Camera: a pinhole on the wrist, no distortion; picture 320 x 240 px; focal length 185.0 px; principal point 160.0 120.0 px. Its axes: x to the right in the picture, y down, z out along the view. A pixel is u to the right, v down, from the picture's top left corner.
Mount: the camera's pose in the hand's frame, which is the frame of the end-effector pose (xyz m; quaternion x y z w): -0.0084 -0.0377 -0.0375 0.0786 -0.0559 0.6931 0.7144
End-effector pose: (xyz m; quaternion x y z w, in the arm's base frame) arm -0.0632 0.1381 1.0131 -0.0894 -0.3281 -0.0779 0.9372
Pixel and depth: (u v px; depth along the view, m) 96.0 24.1 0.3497
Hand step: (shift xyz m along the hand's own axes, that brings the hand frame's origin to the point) 0.1789 -0.2277 0.2765
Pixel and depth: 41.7 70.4 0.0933
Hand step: 0.0173 -0.1146 0.0419
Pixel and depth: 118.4 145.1 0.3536
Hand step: -0.0487 -0.1816 0.2962
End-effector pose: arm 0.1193 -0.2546 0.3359 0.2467 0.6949 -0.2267 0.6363
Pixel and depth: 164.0 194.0 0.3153
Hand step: -0.1250 -0.0875 0.2776
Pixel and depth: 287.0 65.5 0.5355
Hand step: 0.1769 0.2172 0.5520
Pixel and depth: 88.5 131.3 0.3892
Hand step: -0.0258 -0.2586 0.3169
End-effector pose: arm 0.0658 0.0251 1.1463 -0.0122 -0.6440 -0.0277 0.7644
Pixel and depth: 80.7 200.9 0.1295
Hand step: -0.0630 -0.1152 0.0811
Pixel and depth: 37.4 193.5 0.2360
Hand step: -0.1004 -0.2335 0.1678
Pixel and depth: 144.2 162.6 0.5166
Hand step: -0.1137 -0.1758 0.4653
